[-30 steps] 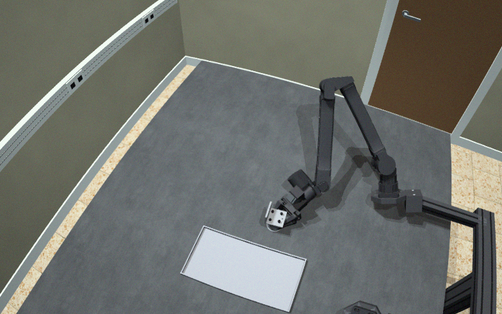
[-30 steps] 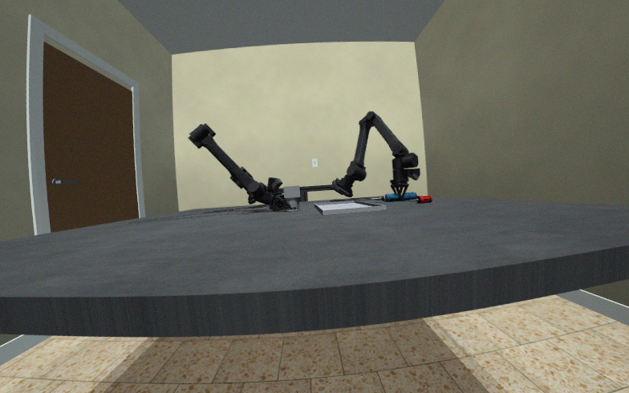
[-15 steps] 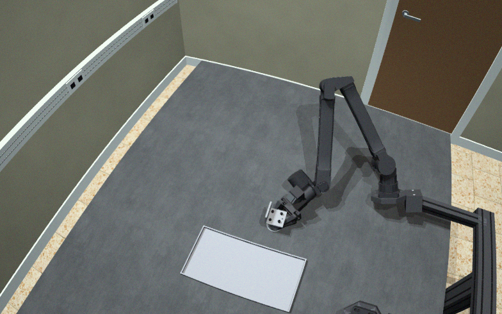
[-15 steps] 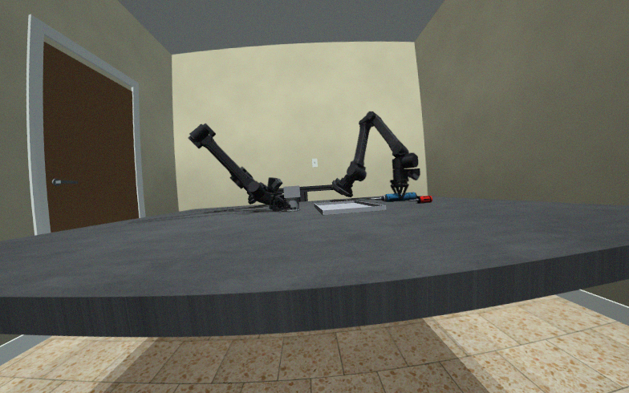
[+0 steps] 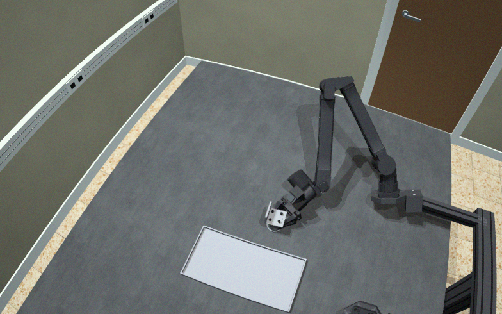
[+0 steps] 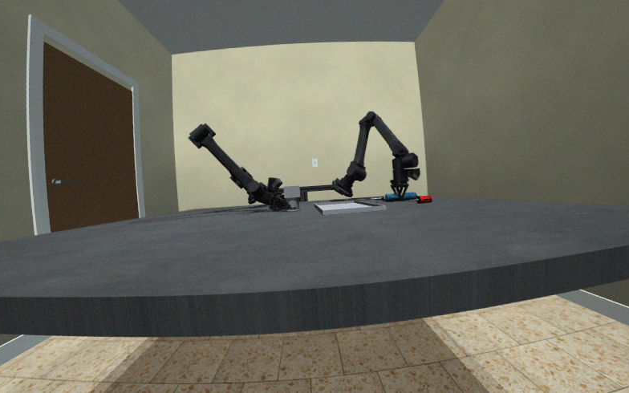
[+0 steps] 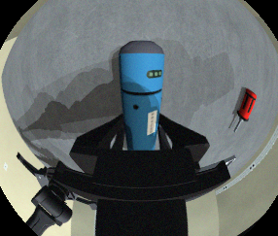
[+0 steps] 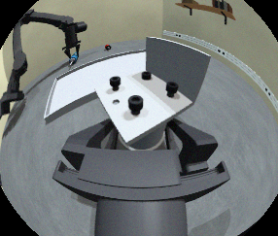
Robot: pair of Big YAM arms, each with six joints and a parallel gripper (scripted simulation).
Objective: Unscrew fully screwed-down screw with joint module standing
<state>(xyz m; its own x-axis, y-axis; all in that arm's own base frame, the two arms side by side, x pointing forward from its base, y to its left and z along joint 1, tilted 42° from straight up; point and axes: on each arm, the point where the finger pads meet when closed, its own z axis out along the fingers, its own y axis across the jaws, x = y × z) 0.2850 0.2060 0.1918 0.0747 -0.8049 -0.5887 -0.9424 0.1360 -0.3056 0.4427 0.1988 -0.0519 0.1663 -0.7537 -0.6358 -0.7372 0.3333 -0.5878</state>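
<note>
Right now my right hand is 50 mm below the grey bracket. From my right hand the other things lie so: flat white tray 220 mm to the left, 40 mm ahead, 20 mm below; red-handled screwdriver 550 mm to the left, 100 mm ahead, 10 mm below.
</note>
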